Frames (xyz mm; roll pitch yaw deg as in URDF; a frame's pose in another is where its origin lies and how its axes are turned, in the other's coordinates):
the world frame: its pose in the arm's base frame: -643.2 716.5 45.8 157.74 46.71 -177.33
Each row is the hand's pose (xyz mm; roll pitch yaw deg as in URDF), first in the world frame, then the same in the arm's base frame.
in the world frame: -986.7 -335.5 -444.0 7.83 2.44 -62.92
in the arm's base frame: -151.4 260.2 958.6 -133.33 32.35 -93.80
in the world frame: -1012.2 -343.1 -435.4 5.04 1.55 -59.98
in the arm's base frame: -125.9 257.6 969.8 -137.39 34.87 -95.92
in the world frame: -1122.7 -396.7 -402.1 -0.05 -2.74 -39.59
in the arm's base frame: -11.3 225.9 1015.1 -156.29 49.11 -116.60
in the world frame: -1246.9 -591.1 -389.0 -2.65 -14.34 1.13
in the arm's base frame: 144.3 58.1 1046.7 145.19 59.01 170.16
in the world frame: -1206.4 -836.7 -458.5 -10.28 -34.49 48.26
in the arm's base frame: 149.2 -195.6 997.6 106.31 36.80 104.52
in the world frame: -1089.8 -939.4 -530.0 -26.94 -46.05 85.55
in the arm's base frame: 55.2 -322.3 931.4 101.23 18.44 76.93
